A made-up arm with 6 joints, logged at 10 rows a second.
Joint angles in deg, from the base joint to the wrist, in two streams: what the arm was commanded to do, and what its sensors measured. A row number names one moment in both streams.
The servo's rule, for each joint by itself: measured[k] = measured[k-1] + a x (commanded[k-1-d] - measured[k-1]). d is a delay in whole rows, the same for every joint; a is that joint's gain. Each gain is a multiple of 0.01, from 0.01 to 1. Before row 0 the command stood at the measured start. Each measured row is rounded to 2 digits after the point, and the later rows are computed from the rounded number. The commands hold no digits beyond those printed.
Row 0, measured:
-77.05 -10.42 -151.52 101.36 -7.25 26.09
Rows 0 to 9, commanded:
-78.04 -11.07 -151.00 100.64 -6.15 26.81
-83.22 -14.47 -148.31 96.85 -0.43 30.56
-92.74 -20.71 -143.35 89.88 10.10 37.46
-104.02 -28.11 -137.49 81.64 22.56 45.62
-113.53 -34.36 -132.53 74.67 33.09 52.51
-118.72 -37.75 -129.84 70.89 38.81 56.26
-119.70 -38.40 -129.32 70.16 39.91 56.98
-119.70 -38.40 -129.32 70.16 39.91 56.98
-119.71 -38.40 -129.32 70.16 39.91 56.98
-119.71 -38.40 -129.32 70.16 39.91 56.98
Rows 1 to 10, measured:
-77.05 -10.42 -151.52 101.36 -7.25 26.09
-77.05 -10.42 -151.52 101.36 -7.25 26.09
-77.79 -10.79 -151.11 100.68 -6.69 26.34
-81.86 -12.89 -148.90 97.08 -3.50 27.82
-90.02 -17.35 -144.52 90.31 3.44 31.19
-100.52 -23.48 -138.97 82.16 13.19 36.24
-110.28 -29.68 -133.88 75.12 23.34 41.93
-116.61 -34.28 -130.69 71.14 31.23 46.95
-118.93 -36.63 -129.61 70.22 35.66 50.46
-119.51 -37.64 -129.38 70.16 37.83 52.74
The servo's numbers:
d 2
a 0.75 0.57 0.79 0.94 0.51 0.35

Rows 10 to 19, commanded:
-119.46 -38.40 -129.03 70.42 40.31 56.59
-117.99 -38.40 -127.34 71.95 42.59 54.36
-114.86 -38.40 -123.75 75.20 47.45 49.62
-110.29 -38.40 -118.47 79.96 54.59 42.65
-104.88 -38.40 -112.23 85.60 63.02 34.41
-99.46 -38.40 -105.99 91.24 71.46 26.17
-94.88 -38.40 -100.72 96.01 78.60 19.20
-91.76 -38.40 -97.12 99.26 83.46 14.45
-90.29 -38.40 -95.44 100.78 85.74 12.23
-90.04 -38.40 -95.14 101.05 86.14 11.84
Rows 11 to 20, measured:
-119.66 -38.07 -129.33 70.16 38.89 54.22
-119.70 -38.26 -129.32 70.16 39.41 55.19
-119.52 -38.34 -129.09 70.40 39.87 55.68
-118.37 -38.37 -127.71 71.86 41.26 55.22
-115.74 -38.39 -124.58 75.00 44.42 53.26
-111.65 -38.40 -119.75 79.66 49.61 49.55
-106.57 -38.40 -113.81 85.24 56.45 44.25
-101.24 -38.40 -107.63 90.88 64.11 37.92
-96.47 -38.40 -102.17 95.70 71.50 31.37
-92.94 -38.40 -98.18 99.05 77.60 25.45

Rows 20 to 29, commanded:
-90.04 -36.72 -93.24 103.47 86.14 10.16
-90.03 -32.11 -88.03 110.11 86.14 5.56
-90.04 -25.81 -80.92 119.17 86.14 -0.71
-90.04 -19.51 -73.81 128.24 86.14 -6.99
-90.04 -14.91 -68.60 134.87 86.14 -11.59
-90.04 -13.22 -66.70 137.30 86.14 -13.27
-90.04 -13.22 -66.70 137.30 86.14 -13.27
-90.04 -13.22 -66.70 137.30 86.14 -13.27
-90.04 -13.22 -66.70 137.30 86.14 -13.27
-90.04 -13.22 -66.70 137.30 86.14 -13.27
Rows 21 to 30, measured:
-90.95 -38.40 -96.02 100.68 81.75 20.82
-90.27 -38.40 -95.32 101.03 83.99 17.68
-90.10 -37.44 -93.68 103.32 85.09 15.05
-90.05 -34.40 -89.22 109.70 85.63 11.73
-90.04 -29.50 -82.66 118.60 85.89 7.38
-90.04 -23.81 -75.67 127.66 86.02 2.35
-90.04 -18.74 -70.08 134.44 86.08 -2.53
-90.04 -15.59 -67.41 137.13 86.11 -6.29
-90.04 -14.24 -66.85 137.29 86.13 -8.73
-90.04 -13.66 -66.73 137.30 86.14 -10.32

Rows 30 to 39, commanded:
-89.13 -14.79 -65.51 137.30 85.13 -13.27
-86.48 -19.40 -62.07 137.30 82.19 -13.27
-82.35 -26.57 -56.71 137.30 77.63 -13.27
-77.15 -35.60 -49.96 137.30 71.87 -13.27
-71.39 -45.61 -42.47 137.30 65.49 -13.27
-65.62 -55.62 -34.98 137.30 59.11 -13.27
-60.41 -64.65 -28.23 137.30 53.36 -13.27
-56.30 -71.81 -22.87 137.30 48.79 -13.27
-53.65 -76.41 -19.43 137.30 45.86 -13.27
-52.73 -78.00 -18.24 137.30 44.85 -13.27
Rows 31 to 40, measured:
-90.04 -13.41 -66.71 137.30 86.14 -11.35
-90.04 -13.30 -66.70 137.30 86.14 -12.02
-89.36 -14.15 -65.76 137.30 85.62 -12.46
-87.20 -17.14 -62.84 137.30 83.87 -12.74
-83.56 -22.52 -58.00 137.30 80.69 -12.93
-78.75 -29.98 -51.65 137.30 76.19 -13.05
-73.23 -38.89 -44.40 137.30 70.73 -13.13
-67.52 -48.43 -36.96 137.30 64.80 -13.18
-62.19 -57.68 -30.06 137.30 58.97 -13.21
-57.77 -65.73 -24.38 137.30 53.78 -13.23

